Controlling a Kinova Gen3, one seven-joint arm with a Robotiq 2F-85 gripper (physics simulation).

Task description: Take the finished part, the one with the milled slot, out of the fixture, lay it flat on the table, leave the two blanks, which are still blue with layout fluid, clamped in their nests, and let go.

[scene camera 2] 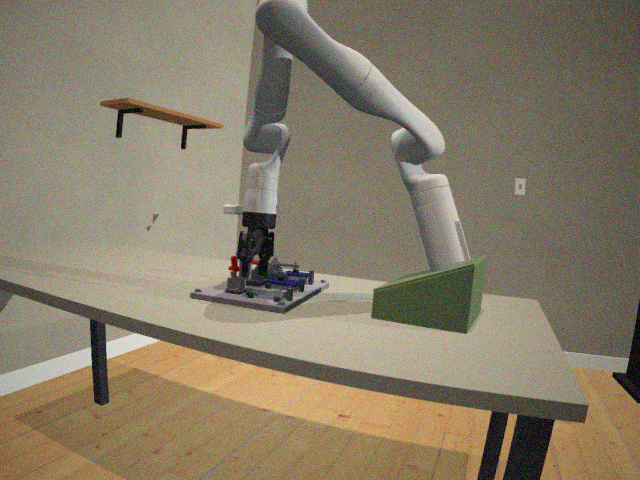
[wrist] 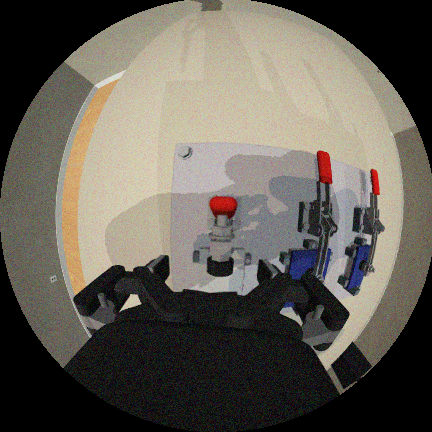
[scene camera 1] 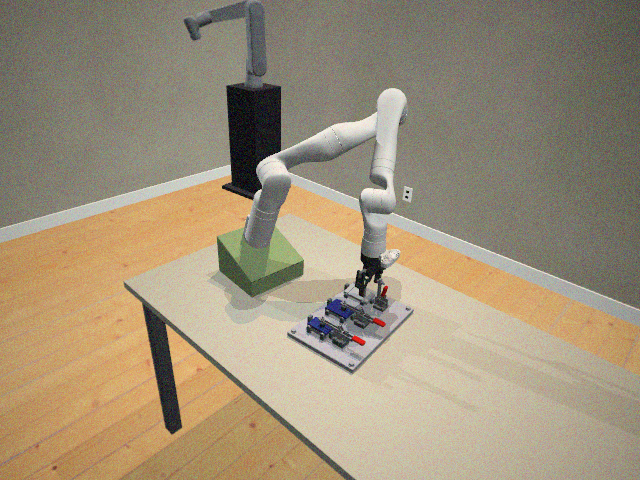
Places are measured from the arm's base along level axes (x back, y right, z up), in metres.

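Where they show: gripper, fingertip midpoint: (scene camera 2: 254, 277) (scene camera 1: 369, 289); arm's base at its link origin: (scene camera 2: 450, 266) (scene camera 1: 257, 238).
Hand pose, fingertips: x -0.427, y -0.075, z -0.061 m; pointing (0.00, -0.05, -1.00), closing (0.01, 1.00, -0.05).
Things, the pixels of their top centre, and the offset from my fingertips. "*": a spot on its surface instead. Level surfaces: height alone.
- fixture plate at a spot on its surface: (wrist: 200, 175) (scene camera 2: 213, 291) (scene camera 1: 396, 308) * dx -0.093, dy -0.020, dz -0.042 m
- grey finished part at its top centre: (wrist: 219, 287) (scene camera 2: 269, 287) (scene camera 1: 359, 291) dx +0.034, dy +0.007, dz -0.019 m
- middle blank at its top centre: (wrist: 307, 279) (scene camera 2: 284, 281) (scene camera 1: 341, 307) dx +0.030, dy +0.117, dz -0.021 m
- far blank at its top centre: (wrist: 360, 267) (scene camera 2: 297, 273) (scene camera 1: 320, 324) dx +0.026, dy +0.227, dz -0.016 m
- table at its surface level: dz -0.057 m
The fixture plate (scene camera 1: 398, 311) (scene camera 2: 214, 294) (wrist: 200, 175) lies on the table. The grey finished part (scene camera 1: 355, 296) (scene camera 2: 268, 293) is in the end nest, partly hidden by the gripper; its slot cannot be made out. That nest's clamp has its red handle (scene camera 1: 384, 290) (scene camera 2: 233, 264) (wrist: 223, 205) upright and its arm raised, black tip (wrist: 220, 266) between the fingers in the wrist view. The gripper (scene camera 1: 371, 290) (scene camera 2: 253, 276) (wrist: 214, 268) is open, pointing down low over this nest, holding nothing. The middle blank (scene camera 1: 339, 308) (wrist: 302, 262) and far blank (scene camera 1: 319, 325) (wrist: 357, 267), both blue, sit clamped.
The two blanks' red handles (scene camera 1: 379, 322) (scene camera 1: 358, 340) (wrist: 324, 167) (wrist: 375, 182) lie low, pointing away from the nests. The green wedge-shaped base (scene camera 1: 276, 271) (scene camera 2: 423, 302) stands on the table (scene camera 1: 248, 356) (scene camera 2: 330, 335). A wooden shelf (scene camera 2: 160, 113) is on the wall.
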